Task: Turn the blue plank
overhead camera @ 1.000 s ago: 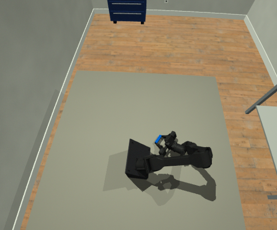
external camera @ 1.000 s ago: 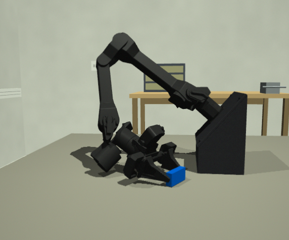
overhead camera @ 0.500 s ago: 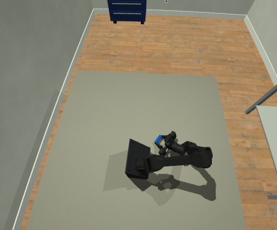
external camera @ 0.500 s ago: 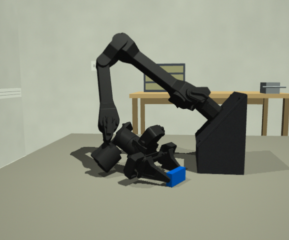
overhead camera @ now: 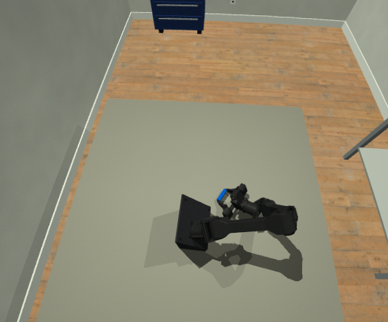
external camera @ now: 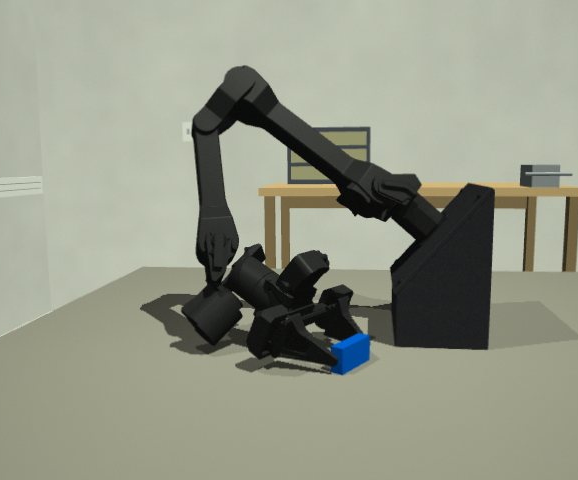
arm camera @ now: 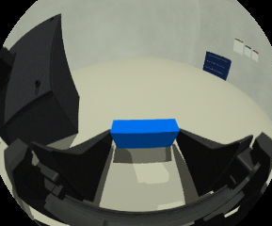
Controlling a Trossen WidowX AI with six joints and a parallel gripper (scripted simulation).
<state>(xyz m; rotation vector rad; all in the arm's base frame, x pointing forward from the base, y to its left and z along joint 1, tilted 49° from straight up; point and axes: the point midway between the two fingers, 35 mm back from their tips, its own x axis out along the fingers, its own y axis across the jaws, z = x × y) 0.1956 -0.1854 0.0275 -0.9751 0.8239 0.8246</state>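
Now: the blue plank 20 mm to the left of my hand, 10 mm below it and 10 mm ahead of it.
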